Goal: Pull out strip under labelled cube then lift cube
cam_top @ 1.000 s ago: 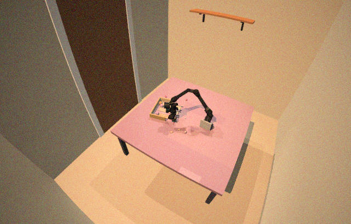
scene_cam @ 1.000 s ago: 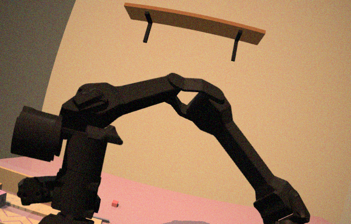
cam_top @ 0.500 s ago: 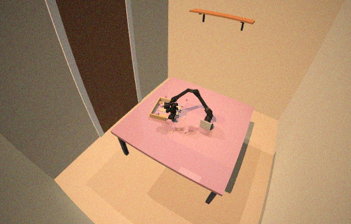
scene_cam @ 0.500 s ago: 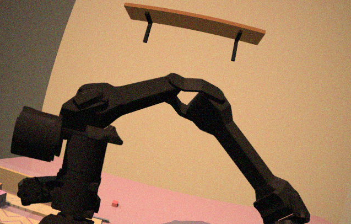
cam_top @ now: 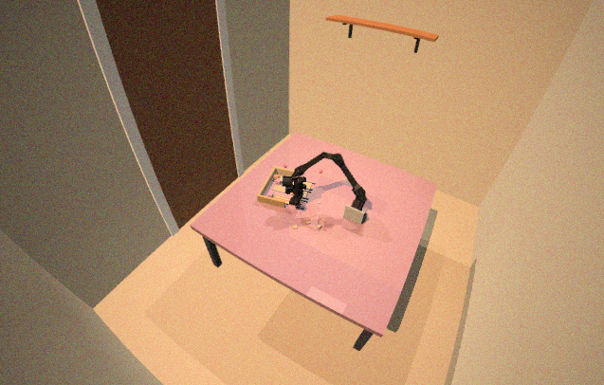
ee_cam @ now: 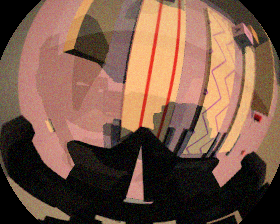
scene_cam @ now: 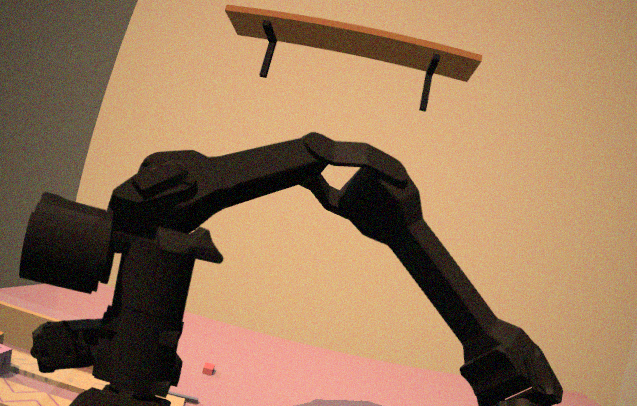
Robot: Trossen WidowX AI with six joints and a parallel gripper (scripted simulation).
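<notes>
My gripper tip is now 110 mm short of the blue-striped strip and 60 mm to the left of it.
</notes>
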